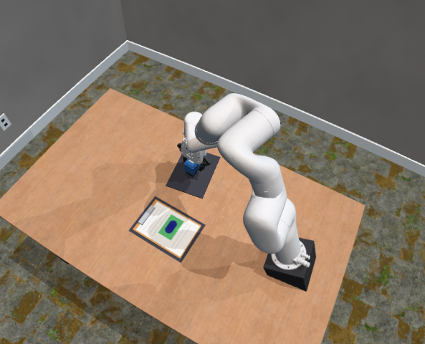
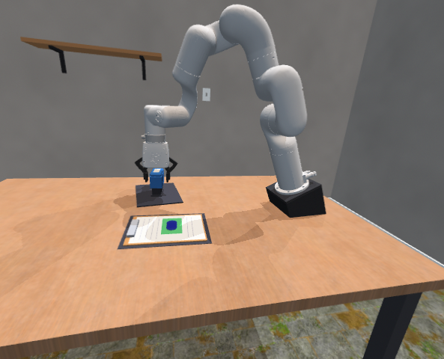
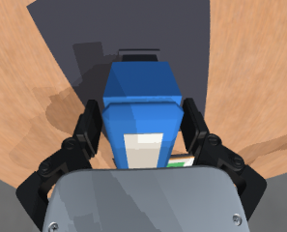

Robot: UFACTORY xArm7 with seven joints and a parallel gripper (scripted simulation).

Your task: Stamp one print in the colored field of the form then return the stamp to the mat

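Now: hand 20 mm above the blue stamp. From my hand the other things lie so: dark mat: 70 mm below; form: 80 mm behind, 280 mm to the left, 60 mm below; black stamp base: 50 mm below.
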